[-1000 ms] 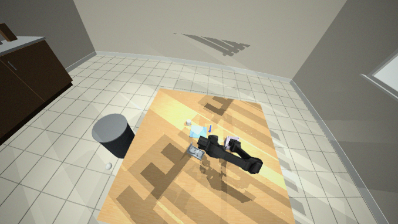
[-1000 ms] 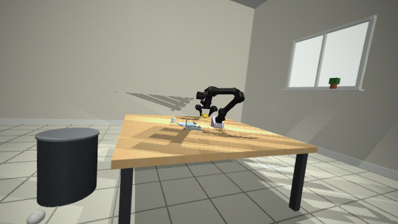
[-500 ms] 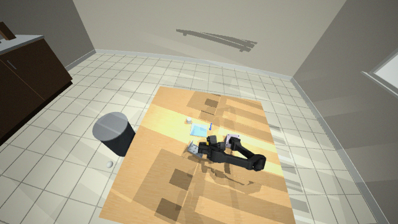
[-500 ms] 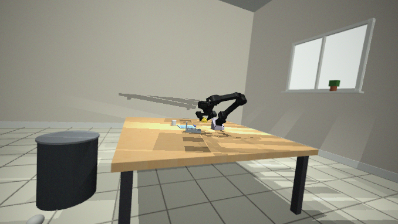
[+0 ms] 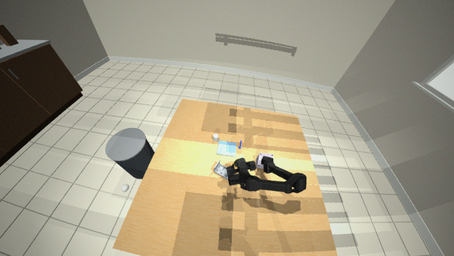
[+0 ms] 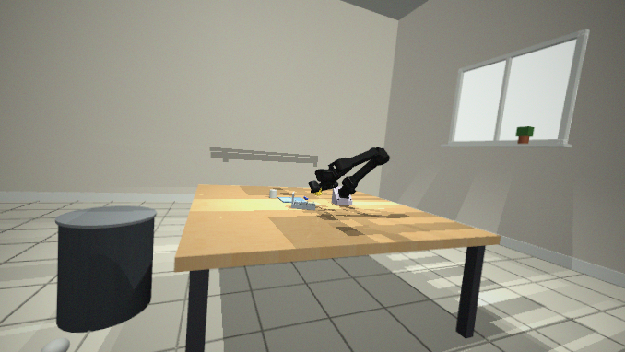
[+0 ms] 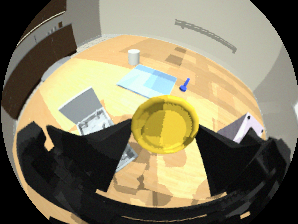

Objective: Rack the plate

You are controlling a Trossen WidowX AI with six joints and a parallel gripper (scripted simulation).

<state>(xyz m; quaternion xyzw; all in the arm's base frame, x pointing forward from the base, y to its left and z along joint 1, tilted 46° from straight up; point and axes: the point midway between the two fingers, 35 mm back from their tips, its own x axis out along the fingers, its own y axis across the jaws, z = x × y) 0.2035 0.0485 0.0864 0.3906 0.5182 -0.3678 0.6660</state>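
Right now my gripper tip is 80 mm short of the grey dish rack, 60 mm to the right of it and 60 mm above it. From my gripper tip the other things lie so: yellow plate 10 mm to the left; light blue cloth 150 mm to the right, 100 mm ahead, 80 mm below; blue spoon 200 mm to the right, 80 mm below, 10 mm behind.
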